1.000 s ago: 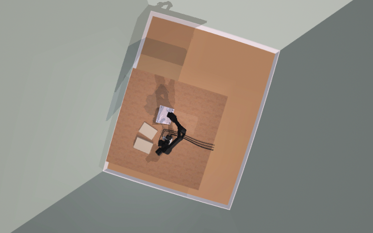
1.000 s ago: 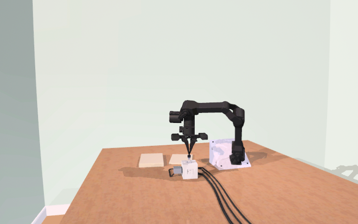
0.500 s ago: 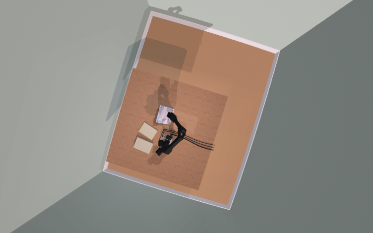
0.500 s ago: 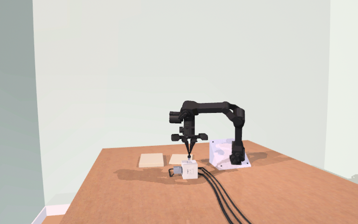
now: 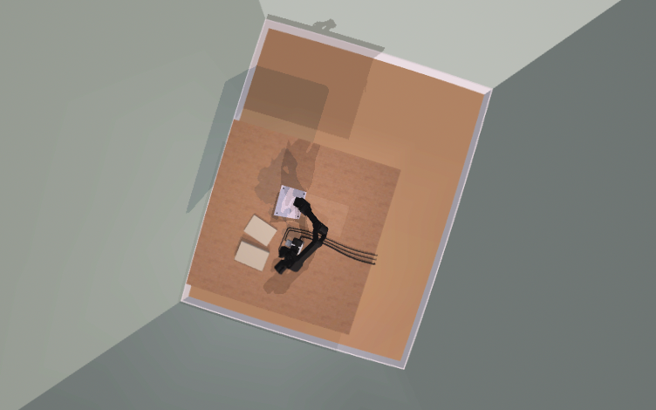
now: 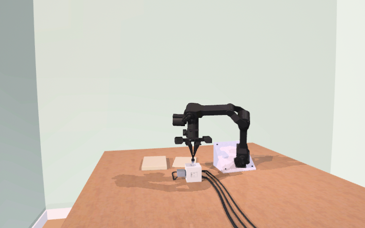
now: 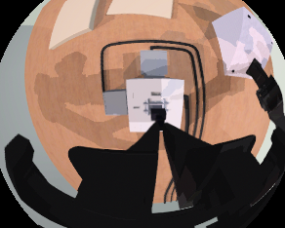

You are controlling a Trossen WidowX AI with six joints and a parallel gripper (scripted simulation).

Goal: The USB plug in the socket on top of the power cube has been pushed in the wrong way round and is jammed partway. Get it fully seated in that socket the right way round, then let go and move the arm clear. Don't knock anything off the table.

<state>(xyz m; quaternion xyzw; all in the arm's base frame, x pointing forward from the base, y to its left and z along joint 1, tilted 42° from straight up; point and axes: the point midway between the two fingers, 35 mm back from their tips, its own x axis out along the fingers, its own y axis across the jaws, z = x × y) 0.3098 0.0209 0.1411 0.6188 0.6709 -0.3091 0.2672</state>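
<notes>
Right now the usb socket is 50 mm below my gripper tip. Also, from my gripper tip: usb plug: 20 mm below.
</notes>
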